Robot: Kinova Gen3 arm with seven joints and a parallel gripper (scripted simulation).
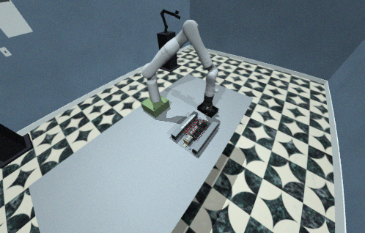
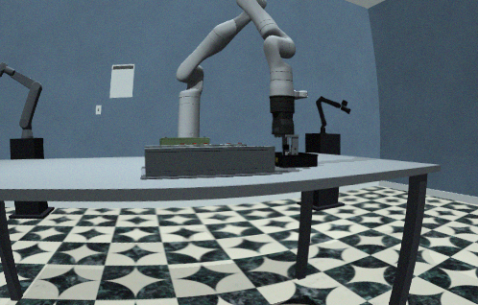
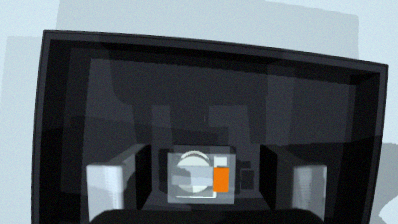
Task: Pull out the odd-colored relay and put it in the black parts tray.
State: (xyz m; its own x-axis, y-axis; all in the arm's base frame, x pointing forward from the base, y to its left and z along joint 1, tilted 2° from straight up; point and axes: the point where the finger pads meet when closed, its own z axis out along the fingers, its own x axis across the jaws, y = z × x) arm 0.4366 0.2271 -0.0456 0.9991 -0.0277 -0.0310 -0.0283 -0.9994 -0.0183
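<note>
Right now the K54 relay is 2 cm below my hand. Also, from my hand: black parts tray (3 cm below); then K52 relay (4 cm ahead, 18 cm to the right); then K53 relay (4 cm ahead, 21 cm to the right).
</note>
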